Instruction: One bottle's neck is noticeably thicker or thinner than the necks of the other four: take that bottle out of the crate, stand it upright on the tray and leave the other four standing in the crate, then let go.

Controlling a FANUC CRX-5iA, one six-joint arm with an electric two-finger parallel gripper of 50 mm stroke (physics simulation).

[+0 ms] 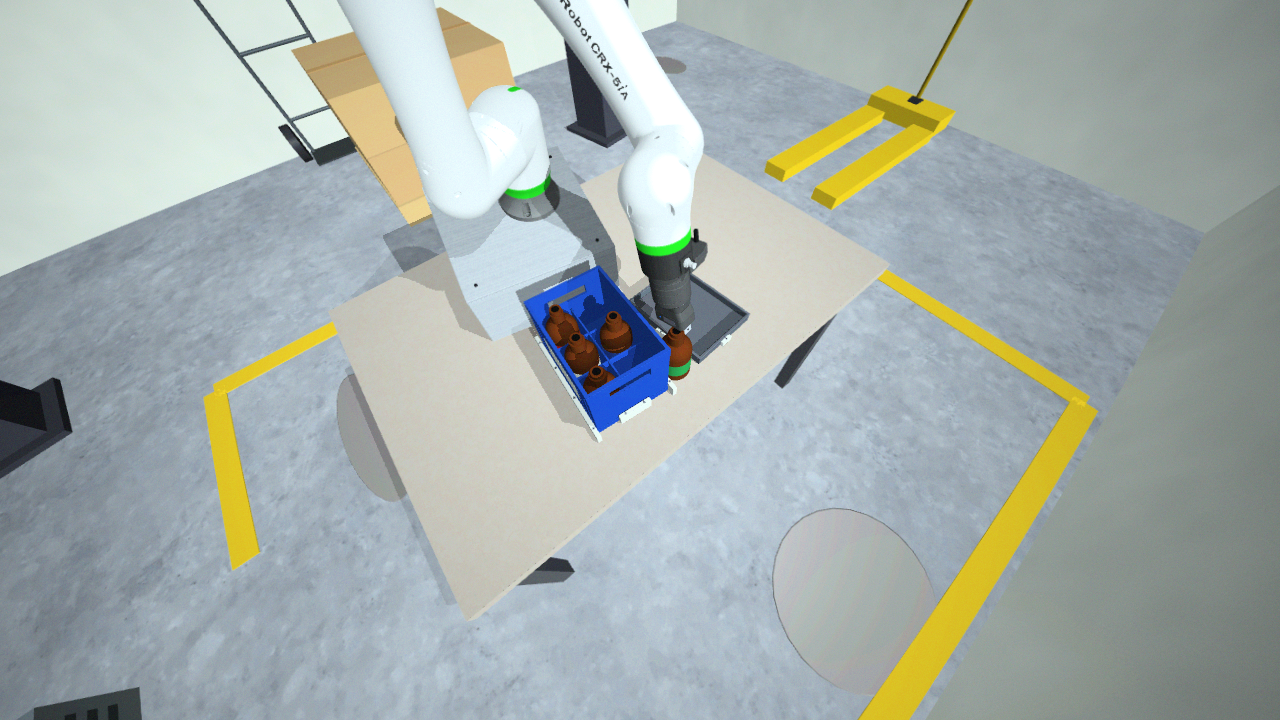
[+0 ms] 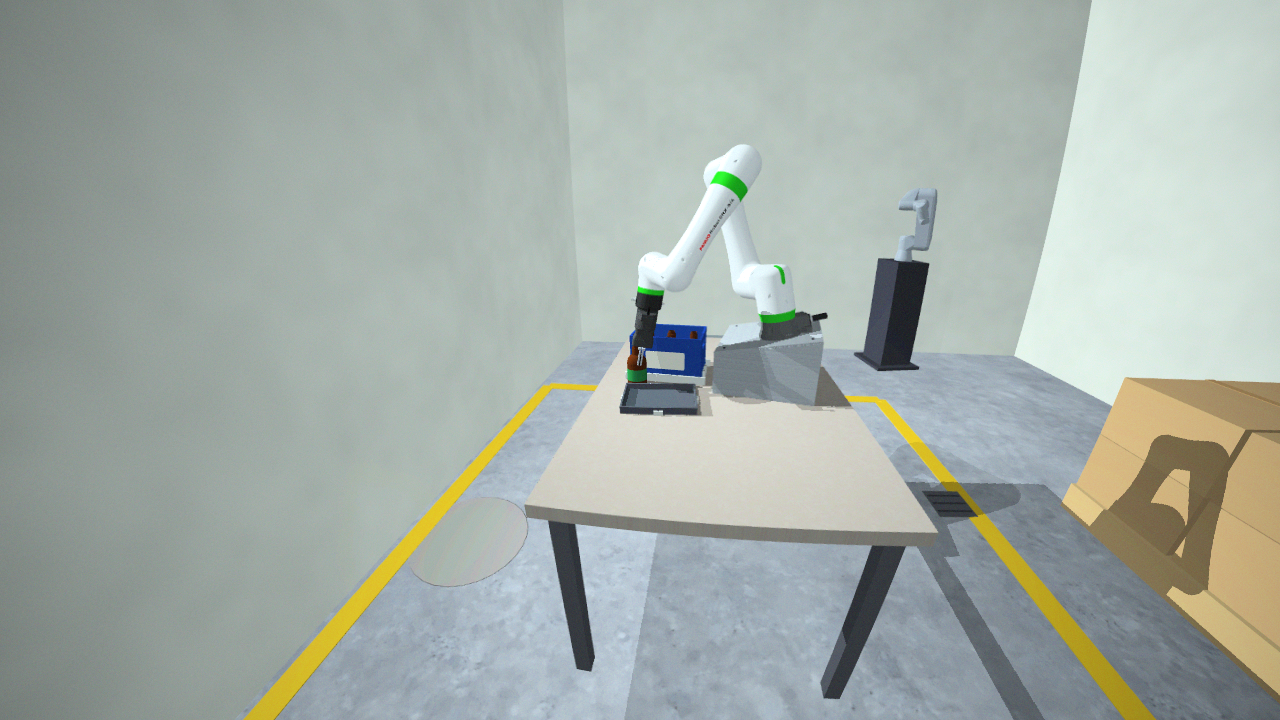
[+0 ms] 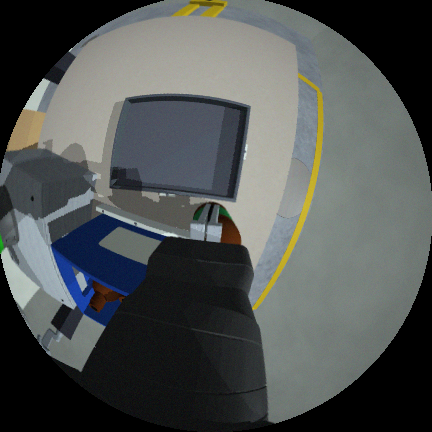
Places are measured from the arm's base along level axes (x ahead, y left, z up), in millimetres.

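Pixels of known places: gripper, between the fingertips: (image 1: 685, 330) (image 2: 639, 364) (image 3: 211, 212); arm's base, origin of its link: (image 1: 530, 198) (image 2: 779, 334).
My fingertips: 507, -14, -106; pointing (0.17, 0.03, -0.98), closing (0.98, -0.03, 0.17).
For each thing: its top centre in the pictures, then the offset to it from my fingertips, as dx, dy, dz. "spot": a spot on its surface instead. Level surfaces: height alone.
- brown bottle with a green band, centre of its top: (image 3: 223, 274) (image 1: 677, 329) (image 2: 636, 344) +9, -46, +61
- blue crate, centre of its top: (image 3: 130, 323) (image 1: 593, 324) (image 2: 669, 330) -123, -154, +79
- dark grey tray, a spot on its surface: (image 3: 170, 145) (image 2: 661, 398) spot: -74, +99, -91
- rear-left bottle, centre of its top: (image 1: 554, 309) (image 3: 93, 307) -222, -172, +67
- middle-left bottle, centre of its top: (image 1: 575, 337) -135, -194, +67
- right bottle, centre of its top: (image 1: 613, 315) -114, -106, +67
- front bottle, centre of its top: (image 1: 596, 371) -48, -224, +67
- beige table, height of its surface: dz -96
A brown bottle with a green band (image 1: 679, 351) (image 2: 636, 368) (image 3: 230, 232) stands upright outside the crate, between the blue crate (image 1: 640, 392) (image 2: 697, 354) (image 3: 90, 242) and the dark grey tray (image 1: 713, 308) (image 2: 659, 397) (image 3: 170, 145). My gripper (image 1: 687, 329) (image 2: 640, 356) (image 3: 211, 212) is shut with its fingers together and nothing between them, right against or in front of this bottle's upper part. Inside the crate stand a rear-left bottle (image 1: 561, 327), a middle-left bottle (image 1: 581, 355), a right bottle (image 1: 615, 334) and a front bottle (image 1: 597, 380). Neck differences are too small to tell.
White fixture strips (image 1: 635, 411) edge the crate. The robot's grey base block (image 1: 519, 259) (image 2: 768, 368) (image 3: 55, 190) stands beside the crate. The beige table (image 1: 501, 501) (image 2: 733, 474) (image 3: 190, 55) bears them all. A yellow pallet jack (image 1: 913, 111) is on the floor beyond.
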